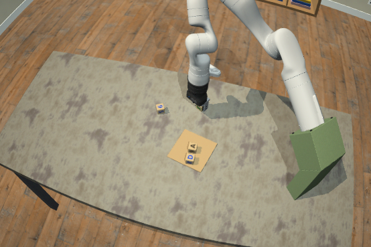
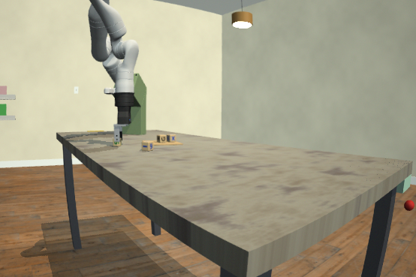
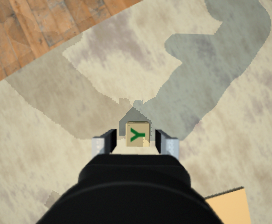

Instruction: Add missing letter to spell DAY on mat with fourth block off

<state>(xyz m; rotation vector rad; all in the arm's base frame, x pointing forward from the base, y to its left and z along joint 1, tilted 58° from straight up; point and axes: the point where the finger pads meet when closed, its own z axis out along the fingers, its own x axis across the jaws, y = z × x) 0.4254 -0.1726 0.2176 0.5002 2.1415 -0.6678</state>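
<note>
My hand is 1 cm past the Y block and 2 cm above it. The rest, counted from my hand: 6 block (16 cm ahead, 2 cm to the left, 2 cm below); D block (4 cm ahead, 25 cm to the left, 2 cm below).
</note>
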